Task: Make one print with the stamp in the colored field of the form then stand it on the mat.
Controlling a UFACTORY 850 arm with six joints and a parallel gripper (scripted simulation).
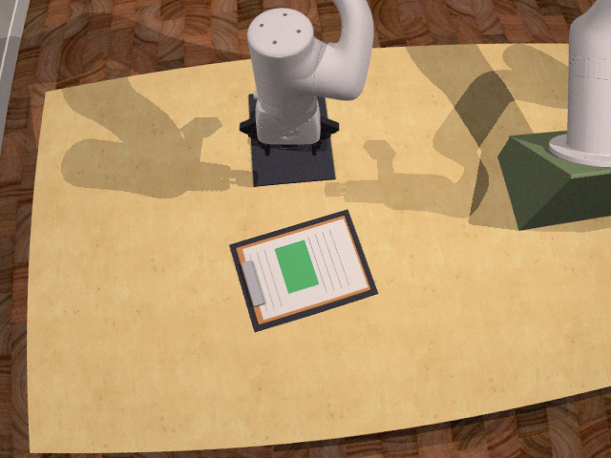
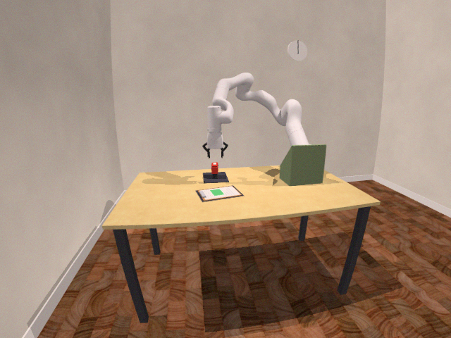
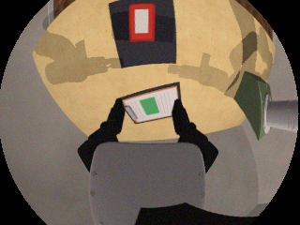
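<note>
The red stamp lies 13 cm to the right of my hand and 14 cm below it. Also, from my hand: mat: 13 cm to the right, 19 cm below; then form: 1 cm ahead, 18 cm to the left, 18 cm below.
</note>
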